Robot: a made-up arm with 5 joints.
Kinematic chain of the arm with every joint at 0, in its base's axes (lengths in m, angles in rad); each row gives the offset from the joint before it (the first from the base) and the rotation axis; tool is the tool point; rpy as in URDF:
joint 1: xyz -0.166 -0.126 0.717 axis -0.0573 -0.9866 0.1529
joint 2: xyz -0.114 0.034 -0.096 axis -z
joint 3: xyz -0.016 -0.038 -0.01 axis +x
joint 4: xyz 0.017 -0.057 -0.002 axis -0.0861 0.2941 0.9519
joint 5: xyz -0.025 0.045 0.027 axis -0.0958 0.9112 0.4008
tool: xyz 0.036 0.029 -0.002 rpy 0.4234 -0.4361 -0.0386
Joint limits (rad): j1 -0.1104..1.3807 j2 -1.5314..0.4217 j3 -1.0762..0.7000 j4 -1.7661..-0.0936 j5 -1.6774..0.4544
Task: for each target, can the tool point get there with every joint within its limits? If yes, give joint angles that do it. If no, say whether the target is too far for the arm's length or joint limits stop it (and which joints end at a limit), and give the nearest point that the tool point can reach.
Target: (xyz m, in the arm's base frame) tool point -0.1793 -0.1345 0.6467
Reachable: yes | joints 0.9227 -0.4722 -0.1358 -1.0733 -1.1233
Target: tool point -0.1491 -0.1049 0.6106
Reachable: yes | joints 0.9039 -0.5054 -0.2466 -0.4472 0.0203
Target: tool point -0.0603 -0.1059 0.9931
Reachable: no: joint limits stop it (at a limit: joint 1, joint 4) | nearest point -0.0746 -0.1071 0.7157 | short by 0.278 m
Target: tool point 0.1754 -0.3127 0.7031
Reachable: no: too far | nearest point -0.0556 -0.2109 0.6573 | short by 0.257 m
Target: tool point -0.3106 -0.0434 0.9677
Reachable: no: joint limits stop it (at a limit: joint 1, joint 2, joint 4) | nearest point -0.2665 -0.0541 0.7120 | short by 0.260 m
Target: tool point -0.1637 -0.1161 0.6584
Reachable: yes | joints 0.8578 -0.7365 -0.0770 -1.0859 -0.7337
